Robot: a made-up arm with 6 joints.
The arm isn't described. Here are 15 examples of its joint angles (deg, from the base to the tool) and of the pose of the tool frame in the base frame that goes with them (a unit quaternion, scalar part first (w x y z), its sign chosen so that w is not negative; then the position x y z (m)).
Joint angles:
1: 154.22 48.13 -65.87 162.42 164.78 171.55
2: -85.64 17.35 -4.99 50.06 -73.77 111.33
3: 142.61 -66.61 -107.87 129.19 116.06 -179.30
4: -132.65 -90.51 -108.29 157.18 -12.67 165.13
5: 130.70 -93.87 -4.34 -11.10 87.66 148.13
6: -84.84 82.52 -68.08 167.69 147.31 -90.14
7: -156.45 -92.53 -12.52 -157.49 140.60 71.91
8: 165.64 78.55 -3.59 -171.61 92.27 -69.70
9: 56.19 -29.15 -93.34 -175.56 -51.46 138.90
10: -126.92 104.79 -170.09 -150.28 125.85 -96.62
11: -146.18 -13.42 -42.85 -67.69 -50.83 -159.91
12: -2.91 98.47 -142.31 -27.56 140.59 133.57
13: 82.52 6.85 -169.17 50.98 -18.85 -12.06
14: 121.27 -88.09 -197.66 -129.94 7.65 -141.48
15: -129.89 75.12 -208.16 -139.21 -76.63 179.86
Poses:
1: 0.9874 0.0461 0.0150 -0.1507 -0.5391 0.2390 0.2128
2: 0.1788 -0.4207 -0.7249 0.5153 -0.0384 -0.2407 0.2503
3: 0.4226 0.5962 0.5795 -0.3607 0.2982 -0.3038 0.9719
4: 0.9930 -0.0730 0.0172 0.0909 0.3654 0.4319 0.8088
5: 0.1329 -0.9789 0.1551 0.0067 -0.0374 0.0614 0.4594
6: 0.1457 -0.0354 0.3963 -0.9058 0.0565 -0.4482 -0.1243
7: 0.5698 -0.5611 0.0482 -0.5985 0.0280 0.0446 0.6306
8: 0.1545 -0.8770 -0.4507 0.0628 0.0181 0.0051 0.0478
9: 0.1146 -0.5389 -0.6092 -0.5704 0.1166 0.1852 0.9151
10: 0.4769 -0.1892 0.1485 0.8454 -0.5095 -0.6126 0.1210
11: 0.2793 0.4234 0.6113 -0.6075 -0.2873 -0.2810 0.5726
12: 0.7591 0.2306 -0.6026 -0.0867 0.6553 -0.0693 -0.0818
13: 0.8545 -0.0929 0.0983 -0.5015 0.0677 0.1183 1.1591
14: 0.5384 0.7795 0.2608 0.1857 0.4010 -0.7197 0.2018
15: 0.2593 0.4315 -0.7100 0.4925 -0.3726 -0.5193 0.6300
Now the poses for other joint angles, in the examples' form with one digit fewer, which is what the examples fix.
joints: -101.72 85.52 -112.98 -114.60 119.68 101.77
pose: 0.807 0.157 -0.415 -0.389 -0.211 -0.664 -0.047
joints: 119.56 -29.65 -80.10 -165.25 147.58 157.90
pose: 0.555 0.089 0.625 -0.542 -0.073 0.168 0.966
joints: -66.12 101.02 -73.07 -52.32 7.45 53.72
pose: 0.107 -0.804 0.522 0.263 0.126 -0.205 -0.310
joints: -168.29 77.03 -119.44 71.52 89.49 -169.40
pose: 0.461 0.746 -0.231 0.421 -0.726 -0.211 0.037
